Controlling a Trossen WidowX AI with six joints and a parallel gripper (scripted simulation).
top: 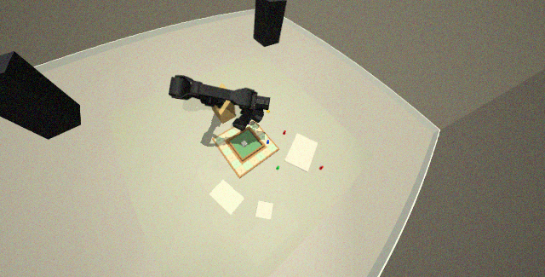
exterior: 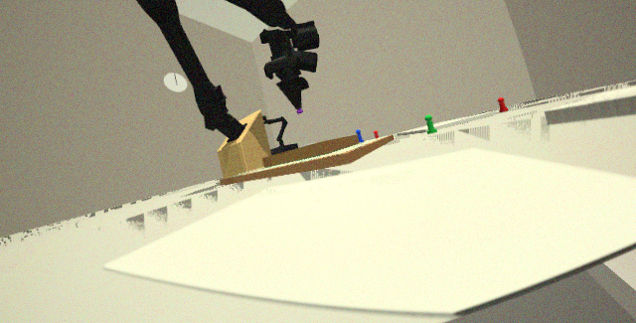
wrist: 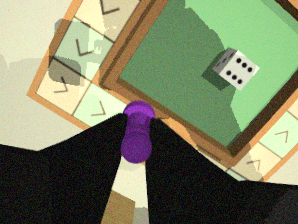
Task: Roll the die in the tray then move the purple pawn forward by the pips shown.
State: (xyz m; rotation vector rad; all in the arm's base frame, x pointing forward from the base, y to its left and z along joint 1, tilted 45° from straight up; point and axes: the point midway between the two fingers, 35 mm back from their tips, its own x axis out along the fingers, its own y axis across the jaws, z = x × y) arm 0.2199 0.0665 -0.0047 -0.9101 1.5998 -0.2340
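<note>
Right now my gripper tip is 110 mm above the white die, 60 mm to the left of it and 50 mm short of it. The rest, counted from my gripper tip: purple pawn (10 mm above); blue pawn (120 mm ahead, 110 mm below, 60 mm to the left); green tray (130 mm below, 50 mm to the right, 50 mm ahead).
</note>
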